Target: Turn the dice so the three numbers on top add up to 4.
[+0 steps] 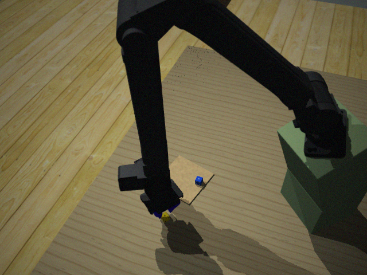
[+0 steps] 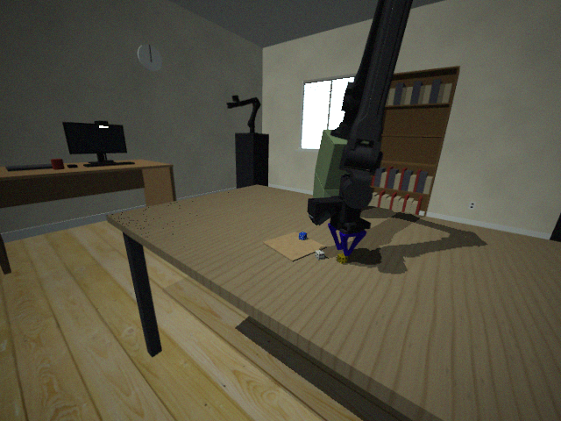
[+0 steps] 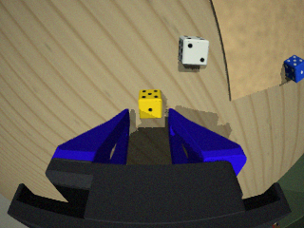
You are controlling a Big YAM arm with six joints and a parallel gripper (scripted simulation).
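Right now the yellow die is 30 mm below my hand. From my hand the other things lie so: tan mat (10 mm behind, 160 mm to the right, 30 mm below); then blue die (60 mm behind, 150 mm to the right, 20 mm below); then white die (20 mm ahead, 60 mm to the right, 30 mm below).
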